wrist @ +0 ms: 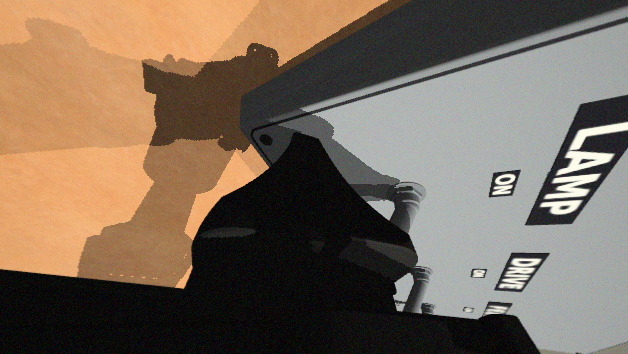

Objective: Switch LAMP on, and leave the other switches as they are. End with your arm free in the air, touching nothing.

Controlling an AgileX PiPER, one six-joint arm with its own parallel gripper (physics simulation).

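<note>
The LAMP switch [406, 212] is a grey lever on the light grey panel [450, 125]. Its round base shows, and its lower part is hidden behind my gripper. Its ON label [504, 183] and the LAMP name plate [575, 167] are to its right; its OFF label does not show. My gripper [301, 151] is a black silhouette with its fingers together, shut, in front of the panel's near corner. Its right side overlaps the LAMP lever in the view; whether they touch I cannot tell.
The DRIVE switch [418, 290] and its plate [521, 272] are below the LAMP switch. A further switch [428, 308] and a partly cut plate [498, 308] lie beyond. The panel's dark side wall [350, 65] runs to the upper right. Arm shadows fall on the orange-brown surface [65, 200].
</note>
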